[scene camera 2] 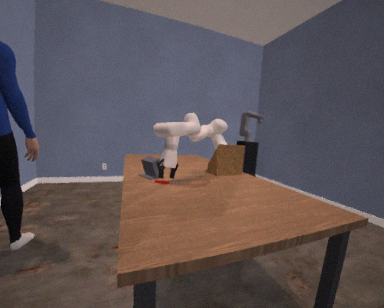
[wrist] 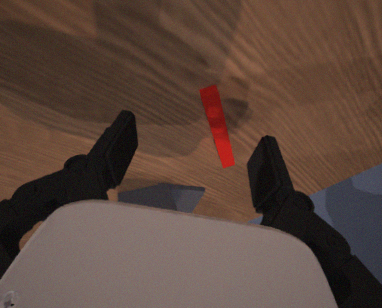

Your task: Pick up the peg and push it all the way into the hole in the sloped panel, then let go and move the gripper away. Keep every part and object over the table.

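Places are measured from the arm's base along level axes (x ahead, y left, z up), in centimetres.
Where they show: gripper, between the fingertips: [scene camera 2: 166,178] [wrist: 196,139]; arm's base, origin of its link: [scene camera 2: 225,155].
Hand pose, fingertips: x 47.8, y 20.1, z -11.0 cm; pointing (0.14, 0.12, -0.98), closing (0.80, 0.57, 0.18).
Note:
Each offset is from my fingertips to the centre of the thing. Level surfaces: height alone.
The red peg @[dz -1.9, dx +2.5, dy +0.6 cm] [scene camera 2: 162,182] [wrist: 218,128] lies flat on the wooden table @[dz -2.5 cm] [scene camera 2: 200,215] [wrist: 310,100]. My gripper [scene camera 2: 167,176] [wrist: 196,139] is open and empty, low over the table. In the wrist view the peg shows in the gap between the fingers, closer to the right finger, and reaches beyond the fingertips; it does not touch them. The grey block with the sloped panel @[dz +3.4, dx +6.8, dy -14.6 cm] [scene camera 2: 150,167] [wrist: 160,196] stands beside the gripper, partly covered by a finger in the scene view and by the gripper body in the wrist view. Its hole does not show.
A large brown speckled block [scene camera 2: 229,161] with a slanted side stands on the table, to the right of the gripper in the scene view. A person [scene camera 2: 11,145] stands on the floor left of the table. A grey arm on a black stand [scene camera 2: 248,155] is behind the table's right side.

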